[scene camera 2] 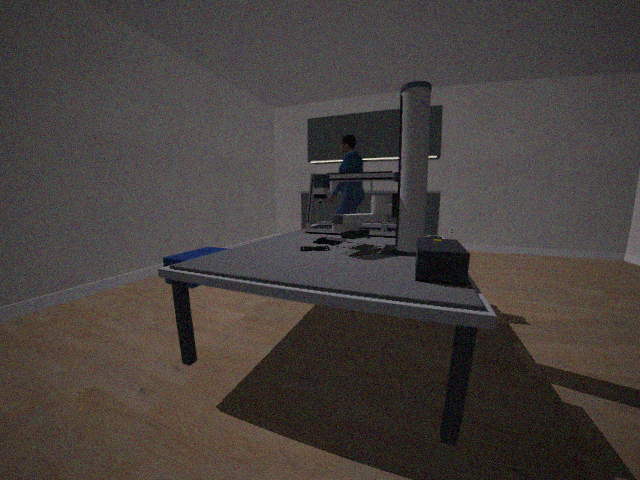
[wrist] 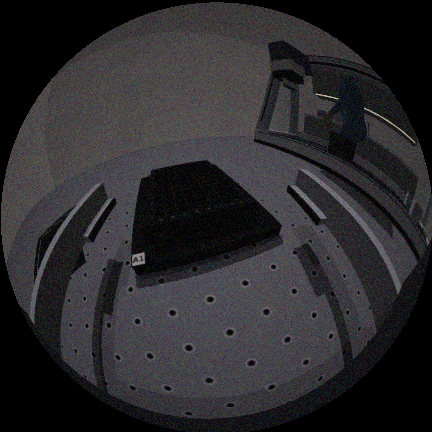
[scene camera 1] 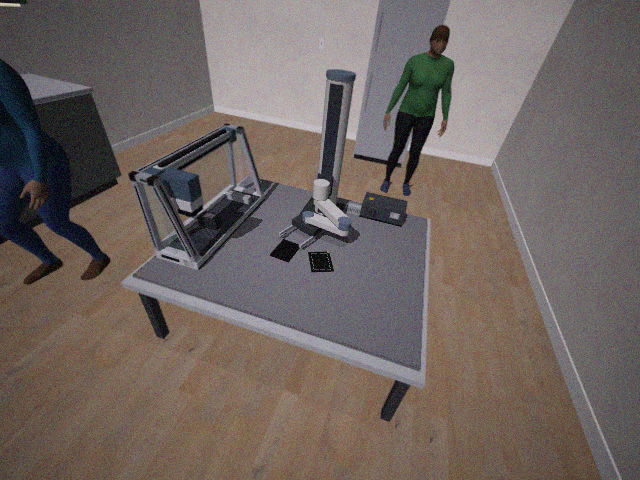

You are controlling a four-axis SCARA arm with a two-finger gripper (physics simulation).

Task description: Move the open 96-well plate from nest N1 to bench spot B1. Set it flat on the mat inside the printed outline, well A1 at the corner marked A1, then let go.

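Where they show: gripper, fingertip midpoint: (scene camera 2: 334, 236) (wrist: 198, 179) (scene camera 1: 289, 240); arm's base, link origin: (scene camera 2: 409, 252).
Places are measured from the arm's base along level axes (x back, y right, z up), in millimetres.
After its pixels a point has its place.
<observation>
The 96-well plate (scene camera 1: 284, 250) @(x -542, y 87, z 33 mm) (wrist: 200, 192) @(x -494, y 92, z 37 mm) is a dark block at nest N1. Its wells and the nest's edge are hard to make out in the dark. An A1 tag (wrist: 138, 259) @(x -451, y 27, z 25 mm) shows at the near left corner. My gripper (scene camera 1: 292, 241) @(x -473, y 84, z 59 mm) (wrist: 198, 179) @(x -473, y 84, z 59 mm) is open wide, with one finger on each side of the plate and a gap at both sides in the wrist view. The black mat of spot B1 (scene camera 1: 320, 261) @(x -529, y -133, z 15 mm) (scene camera 2: 314, 248) @(x -529, y -135, z 15 mm) (wrist: 46, 240) @(x -550, y -166, z 15 mm) has a pale printed outline and carries no plate. In the wrist view my left finger hides part of it.
A gantry frame (scene camera 1: 178, 258) @(x -850, y 561, z 60 mm) with a blue-grey head (scene camera 1: 183, 188) @(x -778, y 495, z 459 mm) stands at the left of the table (scene camera 1: 330, 315) @(x -873, y -292, z 13 mm). My arm's column (scene camera 1: 336, 129) @(x -77, y -29, z 623 mm) (scene camera 2: 414, 170) @(x 6, y -75, z 451 mm) rises behind the nest. A dark control box (scene camera 1: 383, 208) @(x 37, y -400, z 122 mm) (scene camera 2: 442, 260) @(x 120, y -551, z 97 mm) stands beside it. Two people stand near the table.
</observation>
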